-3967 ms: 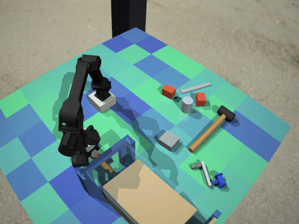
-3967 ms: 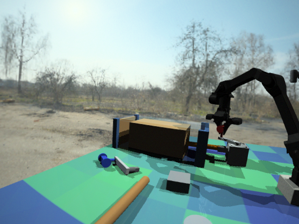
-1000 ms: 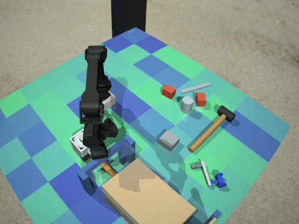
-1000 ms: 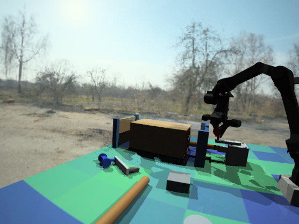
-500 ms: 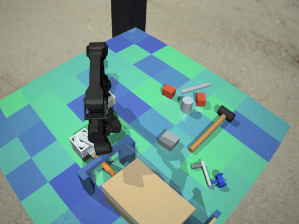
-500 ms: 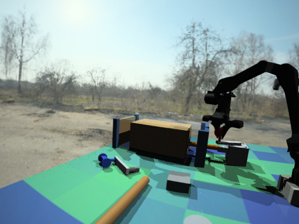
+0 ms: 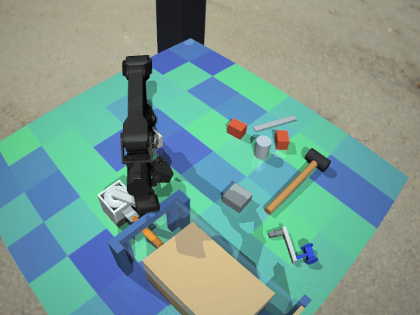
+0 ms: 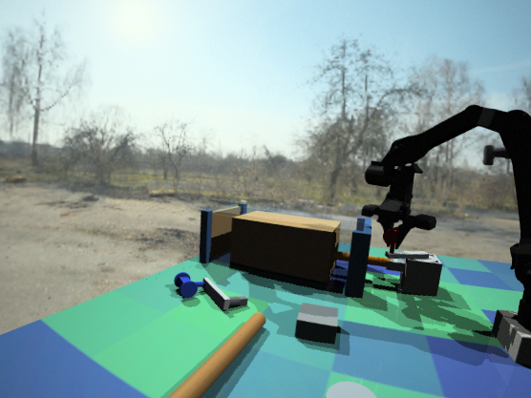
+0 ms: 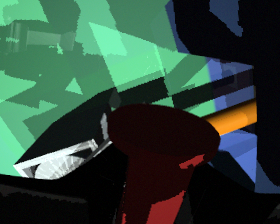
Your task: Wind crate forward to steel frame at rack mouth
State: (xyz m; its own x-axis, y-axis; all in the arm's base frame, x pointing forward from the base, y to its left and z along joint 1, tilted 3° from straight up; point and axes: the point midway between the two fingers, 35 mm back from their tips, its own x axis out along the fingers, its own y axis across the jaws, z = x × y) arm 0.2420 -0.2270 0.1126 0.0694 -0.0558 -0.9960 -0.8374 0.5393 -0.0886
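Now: gripper tip 3 cm past the red-knobbed crank, 1 cm to the left of it and 1 cm above it. The rest, counted from my gripper tip: grey winch (11 cm behind, 4 cm to the right, 8 cm below); red knob (2 cm above); blue frame (7 cm ahead, 5 cm to the right, 1 cm below).
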